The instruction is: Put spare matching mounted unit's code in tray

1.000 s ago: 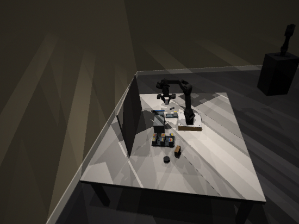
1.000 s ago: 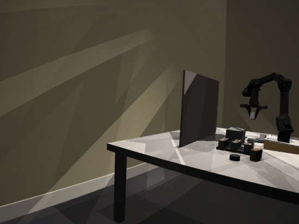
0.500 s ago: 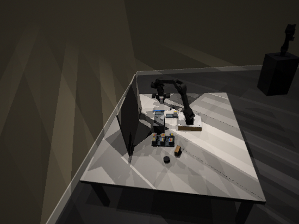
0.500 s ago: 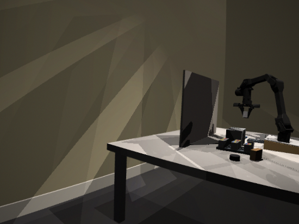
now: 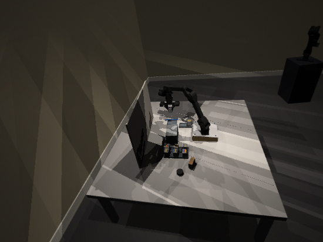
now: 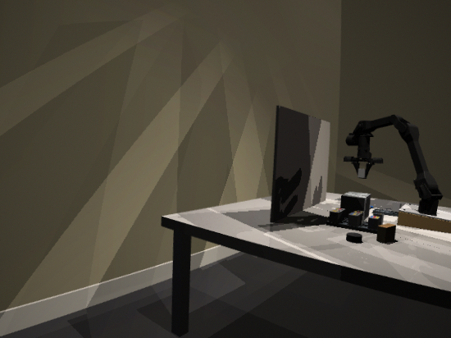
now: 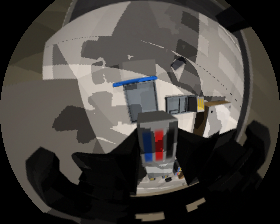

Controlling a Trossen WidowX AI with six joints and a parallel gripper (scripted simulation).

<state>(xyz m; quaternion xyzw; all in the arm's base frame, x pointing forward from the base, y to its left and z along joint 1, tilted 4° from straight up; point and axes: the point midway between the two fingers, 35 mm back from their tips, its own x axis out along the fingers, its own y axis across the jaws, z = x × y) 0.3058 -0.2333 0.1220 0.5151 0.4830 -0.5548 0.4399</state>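
Now: the blue-rimmed tray 16 cm below my gripper tip. Round my gripper tip: upright grey panel (24 cm ahead, 19 cm to the left, 6 cm above); grey mounted unit (22 cm to the left, 11 cm below); dark holder (16 cm below, 13 cm behind, 4 cm to the left).
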